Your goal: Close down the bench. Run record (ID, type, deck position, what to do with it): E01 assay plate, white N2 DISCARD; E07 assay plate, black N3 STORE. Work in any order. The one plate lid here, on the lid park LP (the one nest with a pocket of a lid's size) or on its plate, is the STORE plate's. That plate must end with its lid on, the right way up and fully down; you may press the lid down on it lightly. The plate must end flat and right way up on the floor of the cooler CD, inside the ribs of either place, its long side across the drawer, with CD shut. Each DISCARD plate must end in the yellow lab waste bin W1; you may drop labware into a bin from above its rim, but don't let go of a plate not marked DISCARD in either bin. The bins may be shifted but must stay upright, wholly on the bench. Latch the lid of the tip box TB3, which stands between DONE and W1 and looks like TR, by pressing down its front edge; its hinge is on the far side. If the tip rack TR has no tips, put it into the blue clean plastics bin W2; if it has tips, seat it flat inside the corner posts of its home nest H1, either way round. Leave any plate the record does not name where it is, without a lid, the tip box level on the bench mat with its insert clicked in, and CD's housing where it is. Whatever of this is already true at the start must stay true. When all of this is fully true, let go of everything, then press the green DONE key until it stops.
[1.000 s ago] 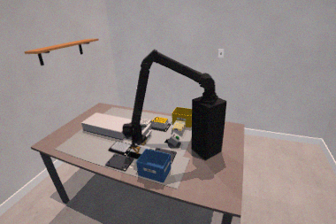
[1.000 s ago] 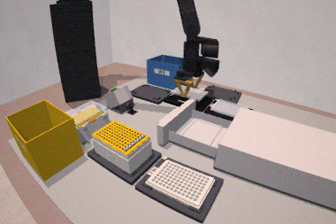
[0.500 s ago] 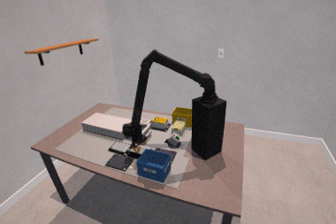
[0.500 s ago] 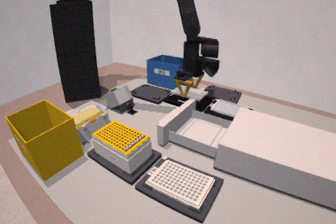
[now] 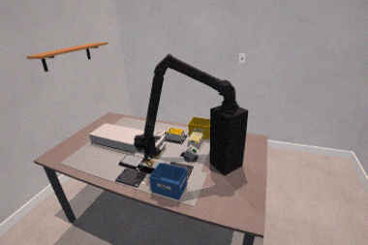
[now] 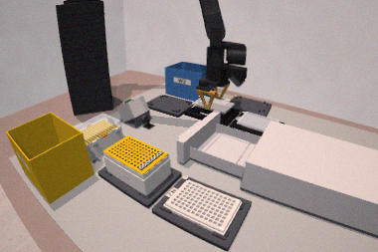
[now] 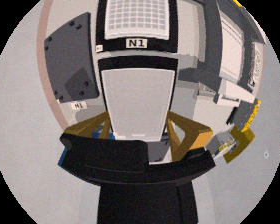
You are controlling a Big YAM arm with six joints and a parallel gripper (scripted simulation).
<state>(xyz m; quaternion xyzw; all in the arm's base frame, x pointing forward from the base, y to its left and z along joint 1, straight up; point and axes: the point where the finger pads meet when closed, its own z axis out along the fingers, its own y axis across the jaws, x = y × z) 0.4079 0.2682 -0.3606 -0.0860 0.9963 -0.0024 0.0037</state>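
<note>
The black plate is 20 mm below my hand. From my hand the other things lie so: dark lid park nest 160 mm behind, 60 mm to the right, 40 mm below; then black slab 40 mm below; then plate lid right at my hand.
</note>
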